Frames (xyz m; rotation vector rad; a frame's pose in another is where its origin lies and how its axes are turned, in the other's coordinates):
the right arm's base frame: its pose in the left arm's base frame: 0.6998 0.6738 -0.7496 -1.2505 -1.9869 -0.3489
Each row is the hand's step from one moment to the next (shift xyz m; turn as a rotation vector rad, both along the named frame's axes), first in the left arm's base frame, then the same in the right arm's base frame.
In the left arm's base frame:
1: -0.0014 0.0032 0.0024 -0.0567 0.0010 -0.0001
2: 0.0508 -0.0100 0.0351 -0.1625 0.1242 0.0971
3: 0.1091 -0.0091 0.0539 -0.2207 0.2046 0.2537
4: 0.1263 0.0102 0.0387 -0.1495 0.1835 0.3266
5: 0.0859 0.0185 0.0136 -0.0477 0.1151 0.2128
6: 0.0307 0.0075 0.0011 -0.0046 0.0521 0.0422
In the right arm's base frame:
1: 0.0042 0.0000 0.0008 0.0143 -0.0483 0.0261
2: 0.0062 0.0334 -0.0525 0.1902 -0.0945 0.0784
3: 0.0062 0.0811 -0.0909 0.3690 -0.1297 0.0441
4: 0.0038 0.1076 -0.0771 0.3900 -0.0900 -0.0497
5: 0.0011 0.0808 -0.0371 0.2392 -0.0180 -0.0573
6: -0.0017 0.0299 -0.0102 0.0655 0.0148 0.0034

